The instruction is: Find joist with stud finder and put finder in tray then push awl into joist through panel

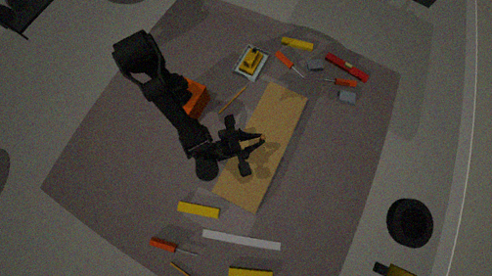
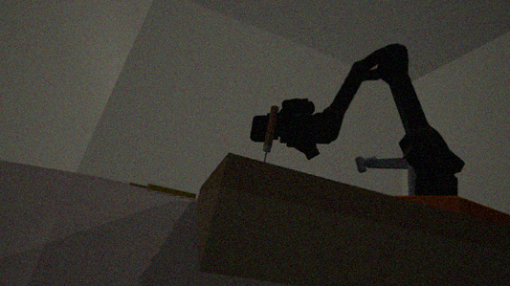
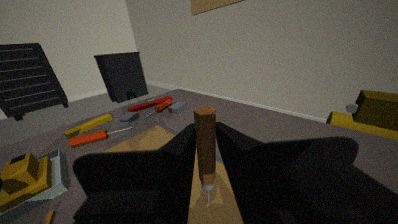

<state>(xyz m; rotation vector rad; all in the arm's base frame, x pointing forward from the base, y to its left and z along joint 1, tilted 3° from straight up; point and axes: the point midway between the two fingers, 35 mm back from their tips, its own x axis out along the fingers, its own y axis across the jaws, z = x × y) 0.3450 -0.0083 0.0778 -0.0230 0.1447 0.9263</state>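
The awl lies 5 cm below my gripper tip. Also, from my gripper tip: pale tray: 32 cm to the left, 26 cm behind, 18 cm below; then yellow stud finder: 34 cm to the left, 27 cm behind, 14 cm below; then white strip: 33 cm to the right, 19 cm below, 14 cm ahead.
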